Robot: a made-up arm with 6 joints. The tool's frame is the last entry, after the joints.
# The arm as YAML. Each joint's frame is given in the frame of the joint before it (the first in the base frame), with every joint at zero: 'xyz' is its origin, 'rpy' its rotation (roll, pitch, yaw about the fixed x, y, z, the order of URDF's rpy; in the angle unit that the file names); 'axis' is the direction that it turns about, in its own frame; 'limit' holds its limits. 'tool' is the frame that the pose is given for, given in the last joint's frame.
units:
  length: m
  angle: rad
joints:
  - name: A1
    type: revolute
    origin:
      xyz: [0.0, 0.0, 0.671]
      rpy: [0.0, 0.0, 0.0]
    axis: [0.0, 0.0, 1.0]
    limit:
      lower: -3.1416
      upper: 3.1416
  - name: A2
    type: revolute
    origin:
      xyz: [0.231, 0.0, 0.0]
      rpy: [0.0, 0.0, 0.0]
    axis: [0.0, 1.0, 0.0]
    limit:
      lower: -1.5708
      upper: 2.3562
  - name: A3
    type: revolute
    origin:
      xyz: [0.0, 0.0, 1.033]
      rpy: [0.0, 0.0, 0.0]
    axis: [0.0, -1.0, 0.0]
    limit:
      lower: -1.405
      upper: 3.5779
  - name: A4
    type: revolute
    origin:
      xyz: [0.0, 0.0, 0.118]
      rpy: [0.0, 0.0, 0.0]
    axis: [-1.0, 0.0, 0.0]
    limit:
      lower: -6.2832
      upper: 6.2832
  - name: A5
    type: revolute
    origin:
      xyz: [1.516, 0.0, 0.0]
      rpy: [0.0, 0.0, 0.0]
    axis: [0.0, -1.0, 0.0]
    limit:
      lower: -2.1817
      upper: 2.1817
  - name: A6
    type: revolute
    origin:
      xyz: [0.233, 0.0, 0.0]
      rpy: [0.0, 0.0, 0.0]
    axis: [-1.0, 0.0, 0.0]
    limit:
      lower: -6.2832
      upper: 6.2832
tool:
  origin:
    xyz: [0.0, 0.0, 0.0]
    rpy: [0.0, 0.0, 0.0]
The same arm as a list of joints. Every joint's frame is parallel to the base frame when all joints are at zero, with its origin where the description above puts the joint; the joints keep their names.
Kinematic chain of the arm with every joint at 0, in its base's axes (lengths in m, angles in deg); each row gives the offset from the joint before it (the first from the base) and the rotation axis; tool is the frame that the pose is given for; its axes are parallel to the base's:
A1: xyz 0 0 0.671 axis +z
A2: xyz 0.231 0 0 axis +y
A3: xyz 0 0 1.033 axis -y
A4: xyz 0 0 0.118 axis -x
A5: xyz 1.516 0 0 axis -y
A6: xyz 0.233 0 0 axis -x
tool: xyz 0 0 0
Joint limits (deg, base to tool): -180..180 -90..135 -80.5..205 -360..360 -125..125 -360..360

